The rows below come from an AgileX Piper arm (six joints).
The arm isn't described. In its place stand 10 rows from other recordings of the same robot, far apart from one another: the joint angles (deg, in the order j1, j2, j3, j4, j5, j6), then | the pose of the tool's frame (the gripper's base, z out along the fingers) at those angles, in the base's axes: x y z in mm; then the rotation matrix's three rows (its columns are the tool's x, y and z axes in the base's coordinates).
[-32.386 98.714 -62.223 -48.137 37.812 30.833] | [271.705 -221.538 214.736], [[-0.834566 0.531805 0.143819], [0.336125 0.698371 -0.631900], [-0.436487 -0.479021 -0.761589]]
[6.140 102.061 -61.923 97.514 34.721 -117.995] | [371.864 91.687 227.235], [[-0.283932 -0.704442 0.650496], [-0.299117 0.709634 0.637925], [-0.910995 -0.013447 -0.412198]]
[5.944 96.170 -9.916 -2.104 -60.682 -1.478] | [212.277 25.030 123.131], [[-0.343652 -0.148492 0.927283], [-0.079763 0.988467 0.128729], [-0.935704 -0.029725 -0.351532]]
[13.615 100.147 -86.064 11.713 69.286 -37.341] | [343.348 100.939 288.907], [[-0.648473 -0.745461 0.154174], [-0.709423 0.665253 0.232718], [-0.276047 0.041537 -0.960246]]
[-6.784 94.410 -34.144 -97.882 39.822 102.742] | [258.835 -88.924 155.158], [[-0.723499 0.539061 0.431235], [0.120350 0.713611 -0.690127], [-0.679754 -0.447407 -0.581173]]
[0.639 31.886 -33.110 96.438 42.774 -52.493] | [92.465 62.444 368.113], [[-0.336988 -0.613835 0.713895], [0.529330 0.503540 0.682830], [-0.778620 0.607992 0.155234]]
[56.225 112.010 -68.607 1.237 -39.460 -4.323] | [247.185 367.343 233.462], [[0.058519 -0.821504 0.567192], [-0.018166 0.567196 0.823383], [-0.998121 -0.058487 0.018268]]
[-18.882 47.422 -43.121 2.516 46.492 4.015] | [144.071 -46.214 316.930], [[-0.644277 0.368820 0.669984], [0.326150 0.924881 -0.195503], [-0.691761 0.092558 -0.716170]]
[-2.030 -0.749 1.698 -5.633 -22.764 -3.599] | [47.012 1.792 238.426], [[0.443722 0.070168 0.893413], [-0.168626 0.985660 0.006337], [-0.880157 -0.153464 0.449191]]
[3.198 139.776 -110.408 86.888 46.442 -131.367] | [529.173 95.518 163.299], [[0.164640 -0.804890 0.570129], [-0.487049 0.436292 0.756592], [-0.857716 -0.402246 -0.320190]]
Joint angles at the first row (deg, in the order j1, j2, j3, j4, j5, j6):
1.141, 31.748, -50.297, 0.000, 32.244, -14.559
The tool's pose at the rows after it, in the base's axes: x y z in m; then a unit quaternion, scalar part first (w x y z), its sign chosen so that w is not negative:
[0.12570 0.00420 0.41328 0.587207 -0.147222 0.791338 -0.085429]
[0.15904 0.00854 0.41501 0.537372 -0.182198 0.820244 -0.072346]
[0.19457 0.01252 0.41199 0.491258 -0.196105 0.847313 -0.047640]
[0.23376 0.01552 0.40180 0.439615 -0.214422 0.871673 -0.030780]
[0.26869 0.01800 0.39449 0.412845 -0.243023 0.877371 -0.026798]
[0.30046 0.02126 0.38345 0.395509 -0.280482 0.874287 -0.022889]
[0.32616 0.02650 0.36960 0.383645 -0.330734 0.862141 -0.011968]
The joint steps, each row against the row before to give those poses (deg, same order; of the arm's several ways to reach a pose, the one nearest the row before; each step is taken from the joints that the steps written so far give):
-0.005, 8.652, -4.690, 1.795, 4.560, -6.028
0.004, 8.196, -5.075, 3.374, 4.150, -5.045
0.001, 8.243, -4.851, 2.640, 3.389, -1.807
0.002, 8.803, -4.808, 1.506, 3.135, -2.041
-0.001, 7.468, -4.816, 1.367, 1.058, -3.870
0.000, 6.610, -3.887, 2.255, 0.001, -5.632
-0.001, 5.499, -2.751, 4.115, 0.001, -8.225

